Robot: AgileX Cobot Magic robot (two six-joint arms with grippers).
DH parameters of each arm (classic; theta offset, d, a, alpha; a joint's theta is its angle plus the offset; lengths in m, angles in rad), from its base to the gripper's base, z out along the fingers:
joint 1: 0 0.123 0 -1.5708
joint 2: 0.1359 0 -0.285 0
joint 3: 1.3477 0 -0.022 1.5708
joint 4: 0 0.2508 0 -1.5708
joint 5: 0 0 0.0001 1.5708
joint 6: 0 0.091 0 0
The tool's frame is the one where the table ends.
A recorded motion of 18 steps. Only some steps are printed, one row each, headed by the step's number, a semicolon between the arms.
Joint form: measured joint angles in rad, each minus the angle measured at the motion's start. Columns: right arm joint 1, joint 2, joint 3, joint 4, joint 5, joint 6; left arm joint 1, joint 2, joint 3, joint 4, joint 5, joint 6.
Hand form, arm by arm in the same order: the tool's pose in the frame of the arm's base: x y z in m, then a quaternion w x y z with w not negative. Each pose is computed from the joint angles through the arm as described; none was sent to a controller.
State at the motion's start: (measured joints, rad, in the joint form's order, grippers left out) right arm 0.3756 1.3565 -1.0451 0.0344 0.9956 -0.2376; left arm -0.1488 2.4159 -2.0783 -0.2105 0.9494 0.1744
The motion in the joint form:
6: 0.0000 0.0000 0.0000 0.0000 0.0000 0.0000; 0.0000 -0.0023 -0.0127 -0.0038 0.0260 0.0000
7: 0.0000 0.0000 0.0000 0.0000 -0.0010 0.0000; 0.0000 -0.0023 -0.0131 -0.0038 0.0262 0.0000
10: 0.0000 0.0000 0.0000 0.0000 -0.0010 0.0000; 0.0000 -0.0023 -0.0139 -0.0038 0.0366 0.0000
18: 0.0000 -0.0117 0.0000 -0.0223 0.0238 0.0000; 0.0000 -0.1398 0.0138 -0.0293 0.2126 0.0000
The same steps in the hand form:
6: 0.2393 0.0972 0.2874 0.17306 -0.29076 0.94060 0.02784; 0.5098 -0.0926 0.1614 0.17924 0.11479 0.97240 -0.09557
7: 0.2394 0.0972 0.2874 0.17355 -0.29072 0.94052 0.02787; 0.5098 -0.0926 0.1615 0.17933 0.11482 0.97238 -0.09558
10: 0.2394 0.0972 0.2874 0.17355 -0.29072 0.94052 0.02787; 0.5090 -0.0926 0.1614 0.17464 0.11550 0.97312 -0.09588
18: 0.2362 0.0942 0.2896 0.16785 -0.29534 0.94037 0.01722; 0.4814 -0.0922 0.2187 0.14217 0.12703 0.97507 -0.11358

